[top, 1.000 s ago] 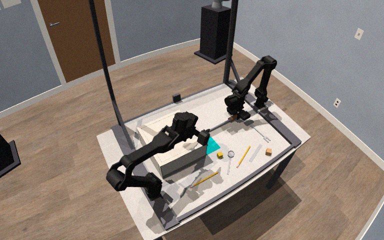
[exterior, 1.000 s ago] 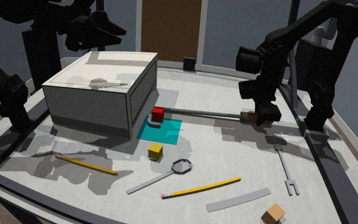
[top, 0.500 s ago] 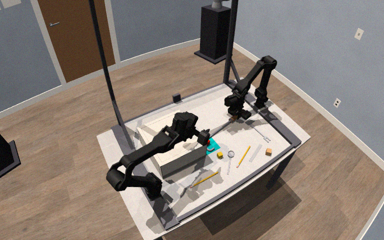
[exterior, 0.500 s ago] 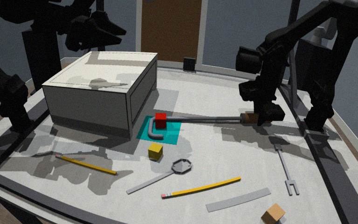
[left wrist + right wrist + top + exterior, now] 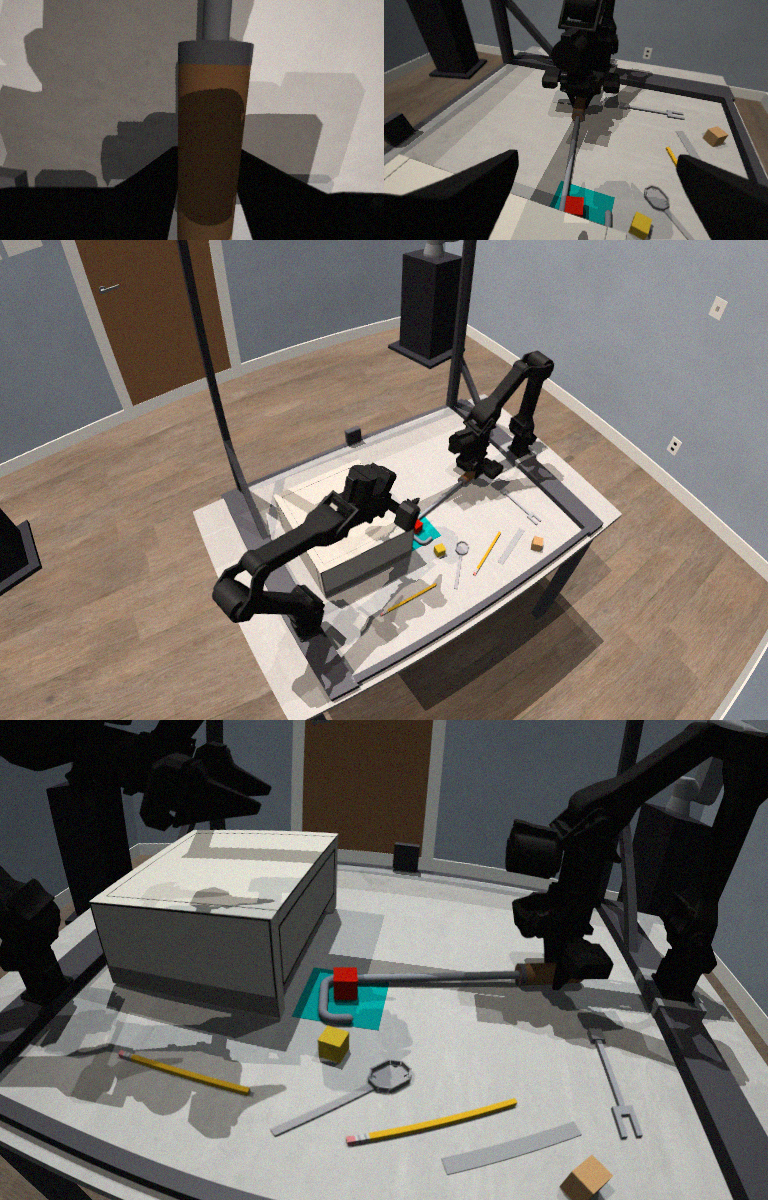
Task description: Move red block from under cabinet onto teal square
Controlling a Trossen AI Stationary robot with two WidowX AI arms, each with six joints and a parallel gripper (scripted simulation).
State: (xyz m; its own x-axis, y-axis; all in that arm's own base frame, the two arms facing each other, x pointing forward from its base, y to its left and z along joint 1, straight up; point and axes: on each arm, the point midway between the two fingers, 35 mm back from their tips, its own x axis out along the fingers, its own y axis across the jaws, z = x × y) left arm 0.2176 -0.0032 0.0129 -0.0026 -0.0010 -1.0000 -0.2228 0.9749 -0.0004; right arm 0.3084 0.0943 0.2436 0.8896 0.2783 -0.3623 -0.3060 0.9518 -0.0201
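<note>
My left gripper is now 14 cm to the left of the hook tool, 4 cm short of it and 2 cm above it. The rest, counted from my left hand: grey strip: 26 cm ahead, 14 cm to the right, 4 cm below; red block: 29 cm to the right, 2 cm below, 2 cm ahead; metal wrench: 19 cm ahead, 3 cm below, 1 cm to the left.
</note>
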